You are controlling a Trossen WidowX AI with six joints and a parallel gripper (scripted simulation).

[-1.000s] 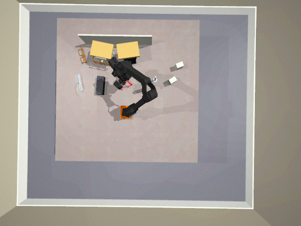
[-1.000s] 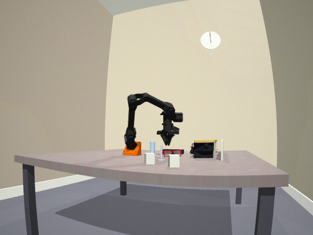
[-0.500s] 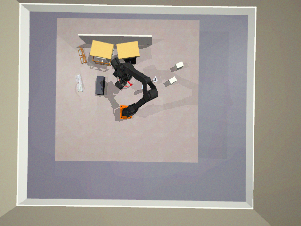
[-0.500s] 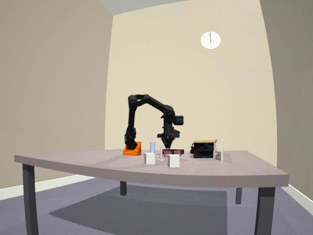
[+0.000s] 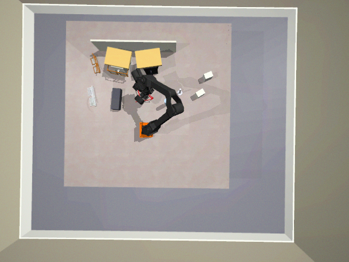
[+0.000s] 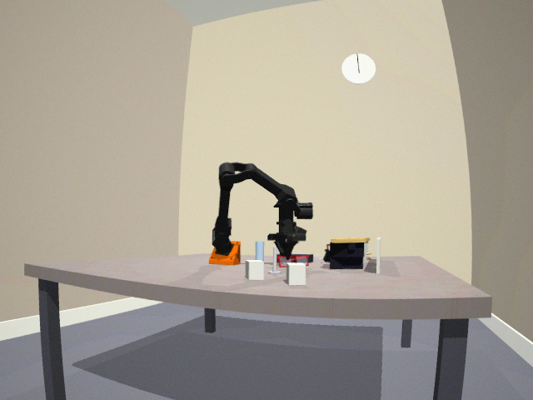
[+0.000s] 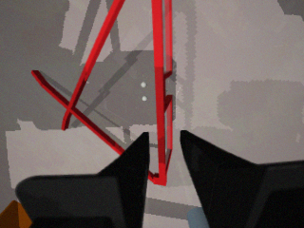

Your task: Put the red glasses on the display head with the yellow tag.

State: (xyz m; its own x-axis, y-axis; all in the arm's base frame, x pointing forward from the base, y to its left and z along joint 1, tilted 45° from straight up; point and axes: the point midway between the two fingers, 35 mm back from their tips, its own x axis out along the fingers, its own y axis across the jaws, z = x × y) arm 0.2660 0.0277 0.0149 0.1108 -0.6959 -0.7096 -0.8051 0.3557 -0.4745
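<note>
The thin grey peg lies 230 mm to the right of my gripper tip and 50 mm ahead of it. The rest, counted from my gripper tip: dark case (250 mm to the left, 50 mm behind, 10 mm below); then dark display head (210 mm ahead, 30 mm above, 10 mm to the left); then pale blue cylinder (140 mm to the right, 40 mm behind, 20 mm above).
</note>
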